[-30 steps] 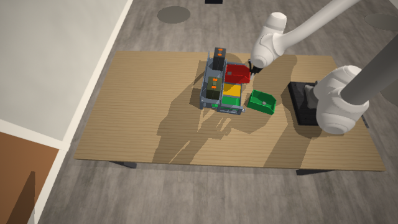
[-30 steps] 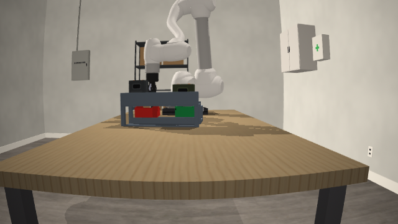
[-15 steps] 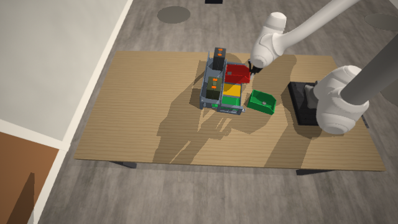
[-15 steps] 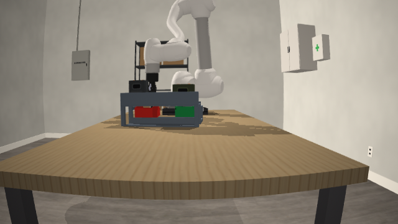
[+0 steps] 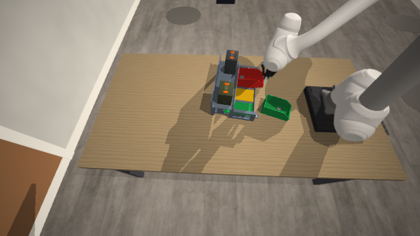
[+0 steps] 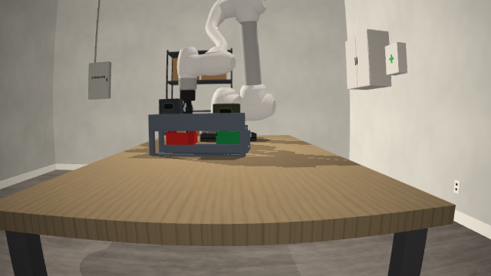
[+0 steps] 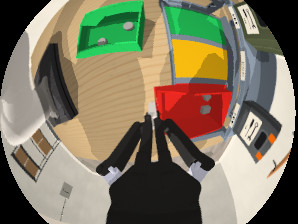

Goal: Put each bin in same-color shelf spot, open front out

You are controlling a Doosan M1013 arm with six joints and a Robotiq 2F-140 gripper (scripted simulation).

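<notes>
The red bin is 100 mm ahead of my hand and 10 mm below it. From my hand the other things lie so: green bin (200 mm to the left, 80 mm behind, 20 mm below).
</notes>
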